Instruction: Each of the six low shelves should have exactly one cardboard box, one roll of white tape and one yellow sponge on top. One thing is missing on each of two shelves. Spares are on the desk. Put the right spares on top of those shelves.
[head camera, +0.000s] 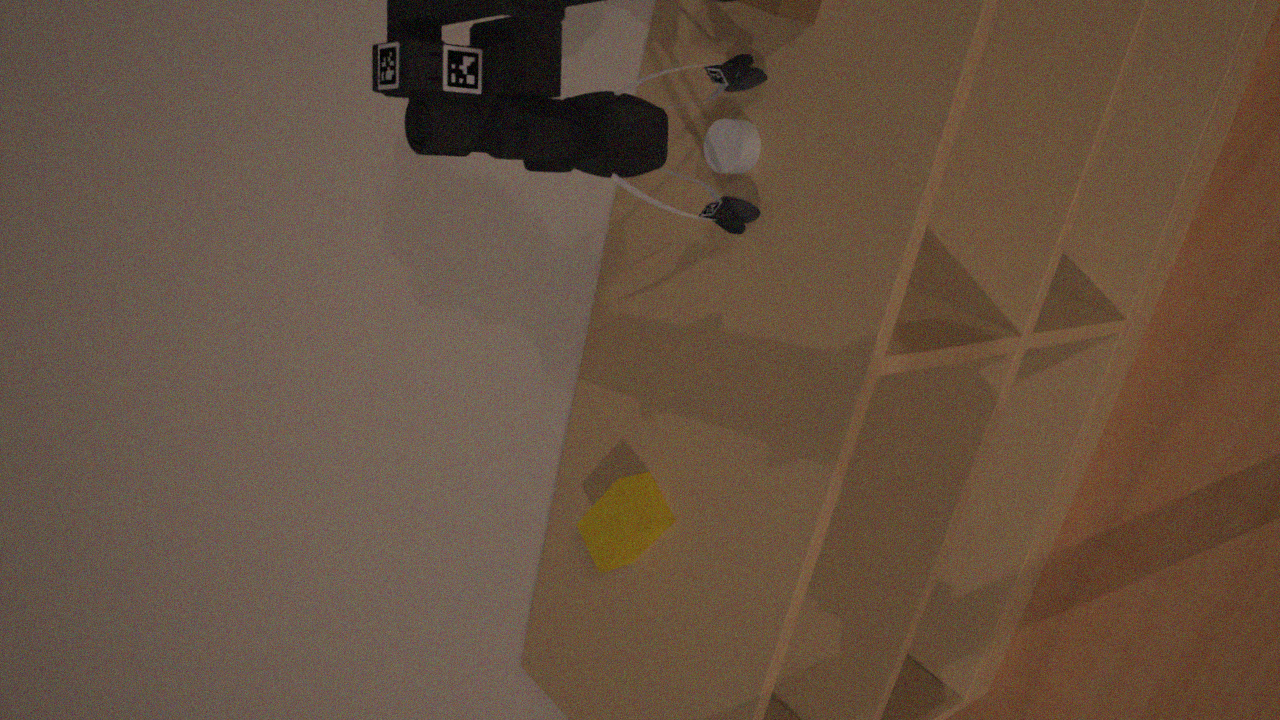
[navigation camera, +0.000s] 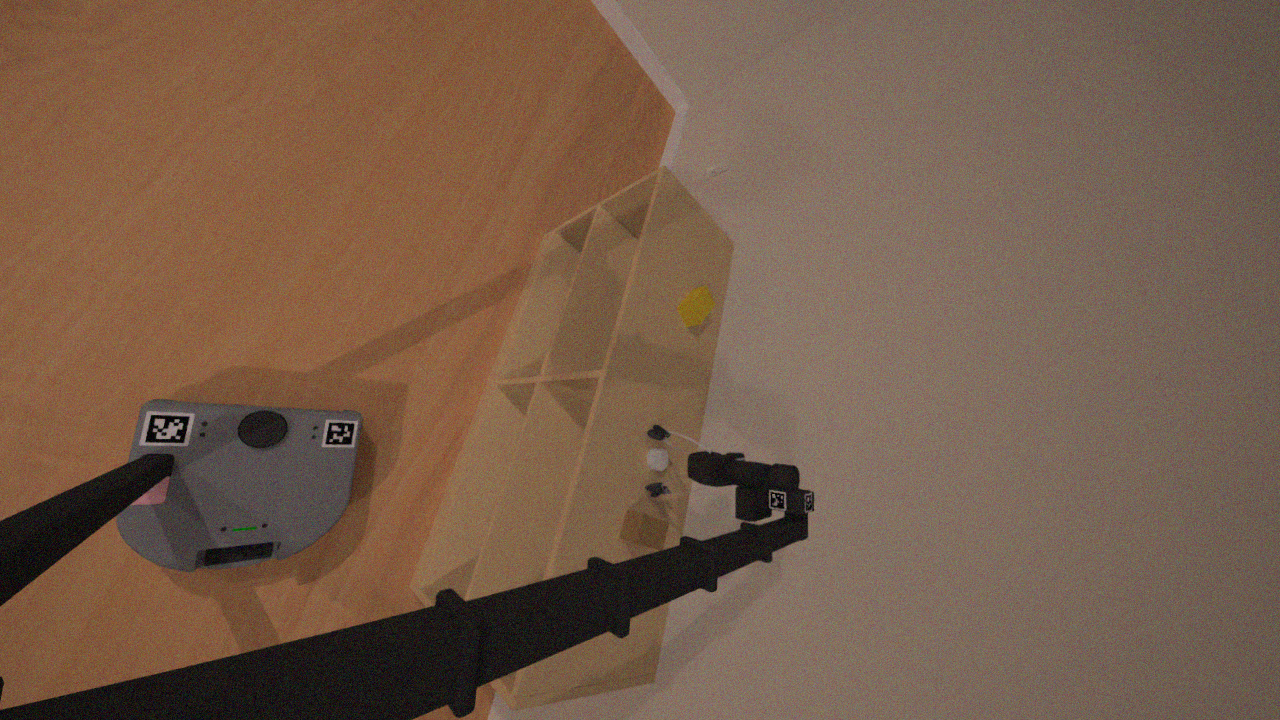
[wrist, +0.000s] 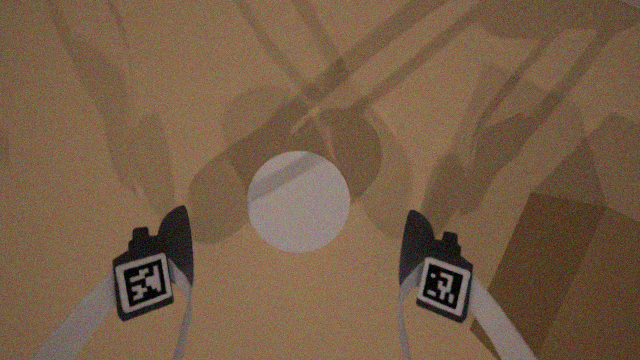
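Observation:
A roll of white tape (head camera: 732, 145) (navigation camera: 657, 459) (wrist: 298, 201) is on the top of a low shelf (head camera: 716, 608) (navigation camera: 693, 223) (wrist: 310, 320). My gripper (head camera: 738, 143) (navigation camera: 657, 461) (wrist: 299, 235) is open around it, with a fingertip on each side and a gap between each fingertip and the tape. A yellow sponge (head camera: 626, 522) (navigation camera: 696, 307) lies on the same shelf top, farther along. A brown cardboard box (head camera: 787, 17) (navigation camera: 644, 528) (wrist: 575, 280) stands close to the gripper on the other side, near the right finger in the wrist view.
The shelf stands against a pale wall (head camera: 223, 447) (navigation camera: 1029, 313). My telescoping arm (navigation camera: 554, 626) reaches over one end of the shelf in the navigation camera view. My base (navigation camera: 259, 492) stands on the wooden floor (navigation camera: 268, 179) in front of the shelf's open compartments.

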